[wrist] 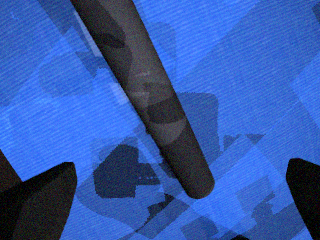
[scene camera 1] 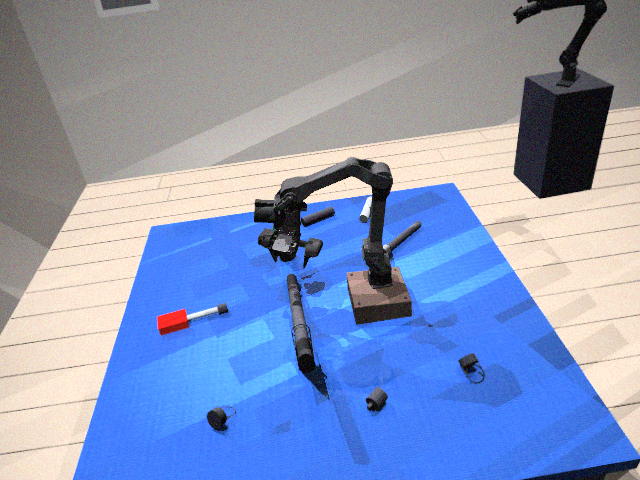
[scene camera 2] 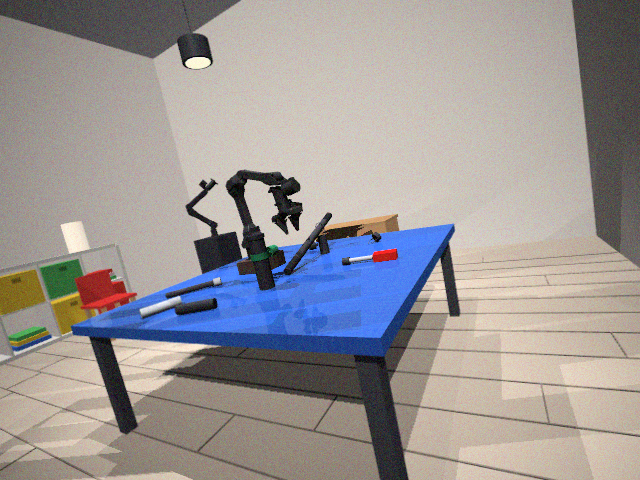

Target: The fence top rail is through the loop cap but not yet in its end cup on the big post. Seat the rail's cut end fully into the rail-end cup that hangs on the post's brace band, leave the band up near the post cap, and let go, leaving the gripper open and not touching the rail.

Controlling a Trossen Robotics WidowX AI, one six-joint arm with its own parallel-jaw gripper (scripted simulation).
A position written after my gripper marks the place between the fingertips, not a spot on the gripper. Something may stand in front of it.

My gripper point(scene camera 1: 290, 264) is open and holds nothing. Further things: a top rail point(scene camera 1: 297, 312) and a big post point(scene camera 2: 263, 271).
My gripper also shows in the wrist view point(wrist: 183, 172).
